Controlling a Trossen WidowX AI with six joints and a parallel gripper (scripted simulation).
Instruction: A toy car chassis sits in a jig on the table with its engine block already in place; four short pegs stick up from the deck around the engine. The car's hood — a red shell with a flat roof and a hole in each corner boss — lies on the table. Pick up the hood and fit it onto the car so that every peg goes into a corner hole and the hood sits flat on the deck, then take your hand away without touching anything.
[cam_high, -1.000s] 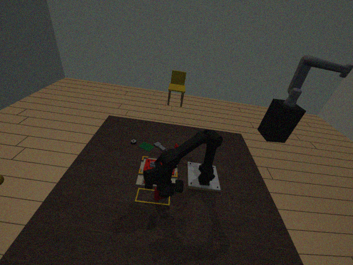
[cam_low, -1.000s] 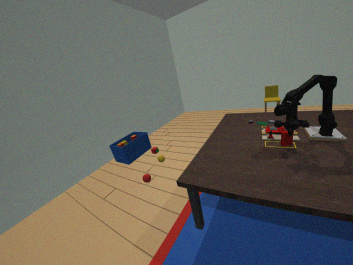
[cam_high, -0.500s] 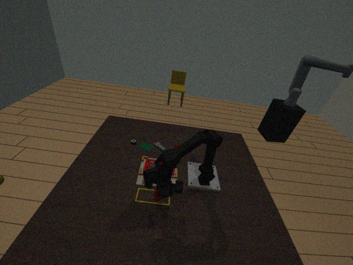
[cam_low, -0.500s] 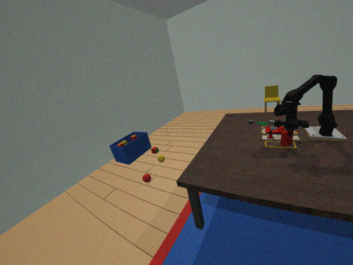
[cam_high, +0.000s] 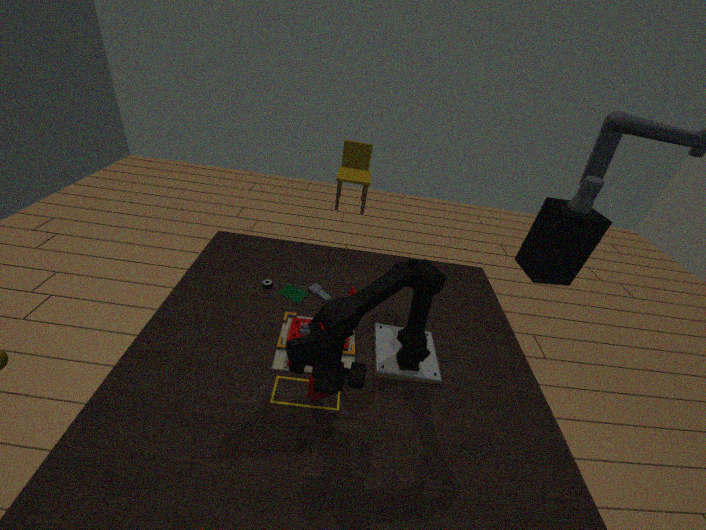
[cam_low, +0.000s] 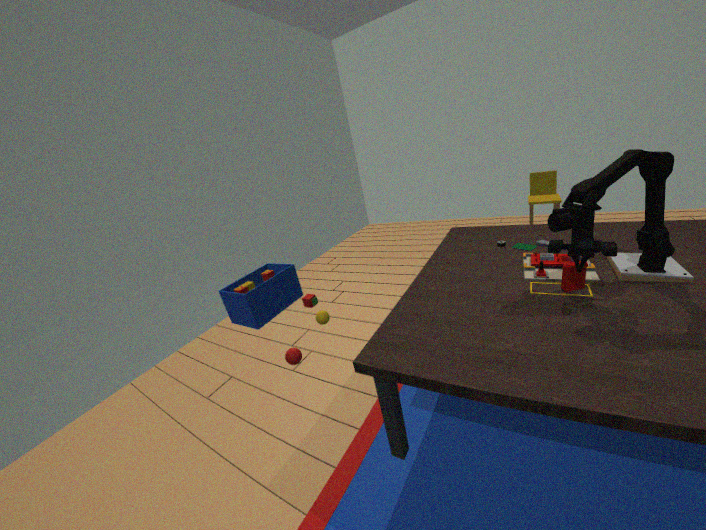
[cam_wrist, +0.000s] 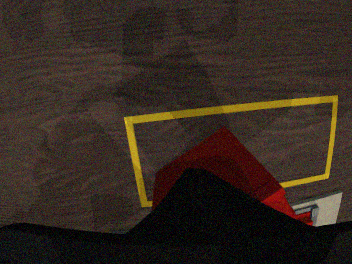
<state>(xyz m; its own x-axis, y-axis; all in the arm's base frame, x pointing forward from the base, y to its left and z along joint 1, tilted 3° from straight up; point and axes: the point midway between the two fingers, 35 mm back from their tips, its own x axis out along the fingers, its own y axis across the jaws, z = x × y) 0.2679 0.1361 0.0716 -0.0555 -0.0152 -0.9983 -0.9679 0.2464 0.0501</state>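
My gripper tip is 1 cm short of the red hood, 3 cm to the left of it and 3 cm above it. The rest, counted from my gripper tip: grey piece (3 cm ahead, 46 cm to the right, 7 cm below); then green plate (13 cm ahead, 45 cm to the right, 8 cm below); then grey jig plate (3 cm ahead, 22 cm to the right, 7 cm below).
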